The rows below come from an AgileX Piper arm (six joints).
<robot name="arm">
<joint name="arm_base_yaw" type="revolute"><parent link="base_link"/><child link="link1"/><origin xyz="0.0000 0.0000 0.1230"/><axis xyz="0 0 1"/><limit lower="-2.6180" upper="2.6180"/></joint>
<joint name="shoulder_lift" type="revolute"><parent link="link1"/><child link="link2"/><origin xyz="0.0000 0.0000 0.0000"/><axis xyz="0 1 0"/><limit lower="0.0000" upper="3.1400"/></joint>
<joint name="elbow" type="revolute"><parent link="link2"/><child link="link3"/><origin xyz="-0.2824 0.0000 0.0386"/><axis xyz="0 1 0"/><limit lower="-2.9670" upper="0.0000"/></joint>
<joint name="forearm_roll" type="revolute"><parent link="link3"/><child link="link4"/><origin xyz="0.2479 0.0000 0.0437"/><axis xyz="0.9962 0 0.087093"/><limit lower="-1.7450" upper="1.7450"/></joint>
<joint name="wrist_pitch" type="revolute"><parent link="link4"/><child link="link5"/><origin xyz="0.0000 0.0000 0.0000"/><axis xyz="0 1 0"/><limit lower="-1.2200" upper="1.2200"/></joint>
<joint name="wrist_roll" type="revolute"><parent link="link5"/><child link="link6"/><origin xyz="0.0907 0.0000 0.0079"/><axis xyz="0.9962 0 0.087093"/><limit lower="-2.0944" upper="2.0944"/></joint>
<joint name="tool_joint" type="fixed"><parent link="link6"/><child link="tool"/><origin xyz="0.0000 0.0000 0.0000" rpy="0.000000 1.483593 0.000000"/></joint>
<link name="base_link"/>
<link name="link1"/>
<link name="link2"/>
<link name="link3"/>
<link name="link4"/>
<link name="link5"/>
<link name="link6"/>
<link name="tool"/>
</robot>
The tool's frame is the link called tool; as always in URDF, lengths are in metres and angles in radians.
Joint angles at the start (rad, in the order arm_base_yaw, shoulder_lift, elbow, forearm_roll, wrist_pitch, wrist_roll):
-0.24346 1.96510 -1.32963 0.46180 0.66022 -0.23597
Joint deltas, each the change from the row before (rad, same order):
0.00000 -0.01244 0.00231 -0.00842 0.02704 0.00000
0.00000 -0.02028 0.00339 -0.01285 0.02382 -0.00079
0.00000 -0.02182 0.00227 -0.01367 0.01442 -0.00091
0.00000 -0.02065 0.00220 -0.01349 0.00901 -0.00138
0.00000 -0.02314 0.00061 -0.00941 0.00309 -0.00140
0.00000 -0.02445 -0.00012 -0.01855 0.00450 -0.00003
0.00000 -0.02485 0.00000 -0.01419 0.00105 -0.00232
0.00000 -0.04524 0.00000 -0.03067 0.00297 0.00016
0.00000 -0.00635 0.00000 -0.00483 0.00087 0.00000
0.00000 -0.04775 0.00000 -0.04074 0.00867 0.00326
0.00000 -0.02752 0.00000 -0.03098 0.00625 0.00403
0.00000 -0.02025 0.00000 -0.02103 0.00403 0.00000
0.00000 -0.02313 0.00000 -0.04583 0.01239 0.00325
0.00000 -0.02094 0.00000 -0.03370 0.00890 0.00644
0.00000 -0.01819 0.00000 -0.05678 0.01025 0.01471
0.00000 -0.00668 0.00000 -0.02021 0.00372 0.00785
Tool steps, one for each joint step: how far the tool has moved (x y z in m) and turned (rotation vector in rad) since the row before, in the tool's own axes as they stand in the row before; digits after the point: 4 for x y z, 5 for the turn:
0.0019 0.0014 -0.0043 -0.00249 0.01786 -0.00937
0.0015 0.0019 -0.0071 0.00060 0.00898 -0.01532
0.0004 0.0019 -0.0078 0.00351 -0.00257 -0.01661
0.0001 0.0016 -0.0074 0.00514 -0.00681 -0.01645
-0.0010 0.0020 -0.0086 0.00387 -0.01716 -0.01438
-0.0010 0.0016 -0.0093 0.00970 -0.01634 -0.02010
-0.0013 0.0017 -0.0094 0.00803 -0.02072 -0.01898
-0.0021 0.0027 -0.0172 0.01840 -0.03607 -0.03307
-0.0003 0.0003 -0.0024 0.00291 -0.00455 -0.00498
-0.0015 0.0019 -0.0182 0.02526 -0.03162 -0.03662
-0.0007 0.0003 -0.0105 0.02011 -0.01592 -0.02367
-0.0005 0.0002 -0.0078 0.01421 -0.01261 -0.01870
0.0004 -0.0012 -0.0089 0.02994 -0.00334 -0.03310
0.0002 -0.0009 -0.0081 0.02321 -0.00661 -0.02010
0.0008 -0.0027 -0.0071 0.03947 0.00079 -0.02690
0.0003 -0.0011 -0.0026 0.01434 0.00002 -0.00670

